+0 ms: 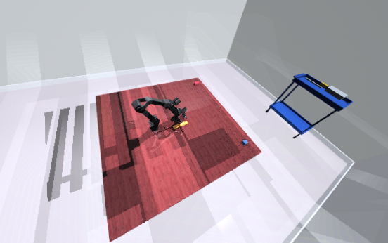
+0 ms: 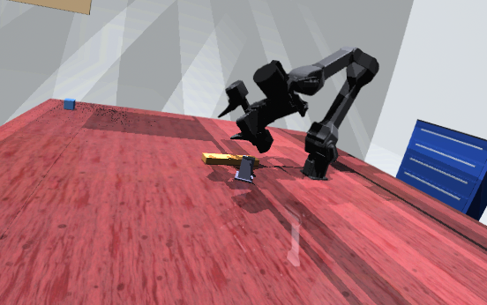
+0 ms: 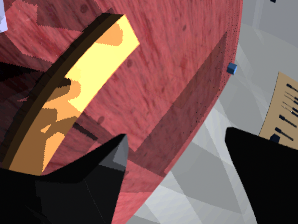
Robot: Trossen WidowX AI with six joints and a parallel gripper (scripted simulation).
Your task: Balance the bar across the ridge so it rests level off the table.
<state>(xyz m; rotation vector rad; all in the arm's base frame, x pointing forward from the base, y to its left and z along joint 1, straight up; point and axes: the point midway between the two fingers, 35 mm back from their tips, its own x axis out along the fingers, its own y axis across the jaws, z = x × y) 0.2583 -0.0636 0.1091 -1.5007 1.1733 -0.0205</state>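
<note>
Right now the yellow bar is 8 cm below my gripper tip, 3 cm behind it and 2 cm to the left of it. From my gripper tip the other things lie so: pink block 59 cm to the left, 46 cm ahead, 7 cm below; then blue cube 46 cm ahead, 41 cm to the right, 7 cm below.
</note>
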